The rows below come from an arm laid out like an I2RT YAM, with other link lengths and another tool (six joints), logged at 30 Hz.
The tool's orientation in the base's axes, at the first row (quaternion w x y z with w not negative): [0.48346, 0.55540, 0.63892, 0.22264]
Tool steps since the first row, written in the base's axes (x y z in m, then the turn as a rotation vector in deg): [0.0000, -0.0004, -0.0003, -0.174, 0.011, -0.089]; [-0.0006, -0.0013, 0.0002, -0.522, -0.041, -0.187]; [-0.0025, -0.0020, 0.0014, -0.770, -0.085, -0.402]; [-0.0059, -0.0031, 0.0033, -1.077, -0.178, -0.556]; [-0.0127, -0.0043, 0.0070, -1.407, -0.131, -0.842]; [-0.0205, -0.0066, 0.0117, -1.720, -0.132, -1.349]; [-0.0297, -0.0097, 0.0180, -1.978, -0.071, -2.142]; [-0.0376, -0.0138, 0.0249, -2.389, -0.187, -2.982]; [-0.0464, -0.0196, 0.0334, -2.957, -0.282, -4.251]
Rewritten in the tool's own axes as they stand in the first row. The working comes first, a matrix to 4 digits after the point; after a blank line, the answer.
The tool's axes in the first row as the columns of a matrix, in the base's axes (used below as rounded here):
[0.0844, 0.4944, 0.8651]
[0.9250, 0.2839, -0.2525]
[-0.3705, 0.8215, -0.4334]

[-0.0003, -0.0004, 0.0002, 0.028, -0.156, -0.115]; [-0.0013, -0.0005, -0.0003, -0.013, -0.423, -0.360]; [-0.0026, -0.0007, -0.0023, 0.005, -0.735, -0.470]; [-0.0046, -0.0011, -0.0058, -0.050, -1.040, -0.646]; [-0.0076, -0.0017, -0.0129, 0.072, -1.425, -0.819]; [-0.0122, -0.0024, -0.0211, 0.233, -1.996, -0.870]; [-0.0181, -0.0027, -0.0310, 0.561, -2.758, -0.765]; [-0.0252, -0.0021, -0.0398, 0.730, -3.684, -0.727]; [-0.0344, -0.0011, -0.0497, 1.065, -5.034, -0.645]
